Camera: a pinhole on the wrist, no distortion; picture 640 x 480 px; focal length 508.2 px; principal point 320.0 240.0 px. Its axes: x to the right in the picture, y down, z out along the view. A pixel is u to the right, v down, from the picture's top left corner.
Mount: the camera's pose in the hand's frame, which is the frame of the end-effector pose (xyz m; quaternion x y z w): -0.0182 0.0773 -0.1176 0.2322 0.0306 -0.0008 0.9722
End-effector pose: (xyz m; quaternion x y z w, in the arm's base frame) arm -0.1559 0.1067 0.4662 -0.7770 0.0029 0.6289 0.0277
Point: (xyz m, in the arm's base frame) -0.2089 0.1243 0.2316
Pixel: outside the picture
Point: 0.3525 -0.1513 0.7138
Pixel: behind the camera
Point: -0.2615 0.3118 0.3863
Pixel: 410 47
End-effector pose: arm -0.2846 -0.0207 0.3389 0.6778 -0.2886 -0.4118 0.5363
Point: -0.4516 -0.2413 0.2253
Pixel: 472 303
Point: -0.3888 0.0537 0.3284
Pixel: 53 180
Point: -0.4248 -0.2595 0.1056
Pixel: 519 187
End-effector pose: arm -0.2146 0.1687 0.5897 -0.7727 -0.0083 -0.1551 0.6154
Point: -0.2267 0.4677 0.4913
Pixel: 196 414
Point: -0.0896 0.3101 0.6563
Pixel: 499 224
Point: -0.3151 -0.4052 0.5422
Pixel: behind the camera
